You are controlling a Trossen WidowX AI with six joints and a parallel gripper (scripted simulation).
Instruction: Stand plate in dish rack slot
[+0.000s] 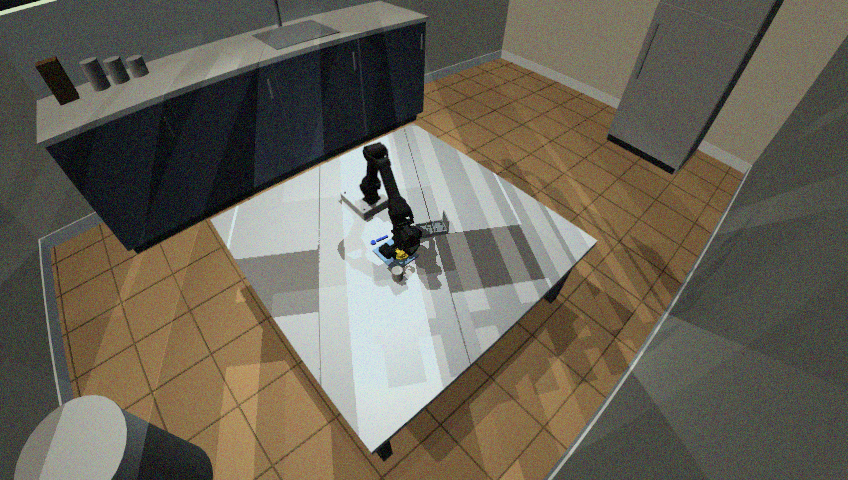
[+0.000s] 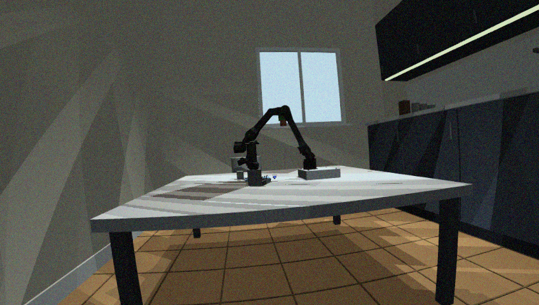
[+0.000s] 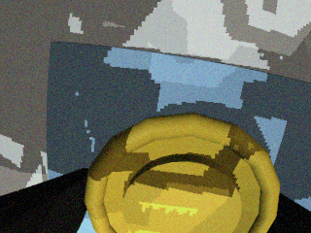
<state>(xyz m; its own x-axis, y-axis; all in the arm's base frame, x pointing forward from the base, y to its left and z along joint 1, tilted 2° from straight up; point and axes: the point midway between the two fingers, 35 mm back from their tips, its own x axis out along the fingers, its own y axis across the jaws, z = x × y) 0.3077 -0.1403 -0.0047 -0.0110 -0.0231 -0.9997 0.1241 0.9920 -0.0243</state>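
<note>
My gripper tip is 3 cm past the blue mat. From my gripper tip the other things lie so: grey dish rack (20 cm to the left, 2 cm above, 1 cm ahead); yellow plate (1 cm above).
</note>
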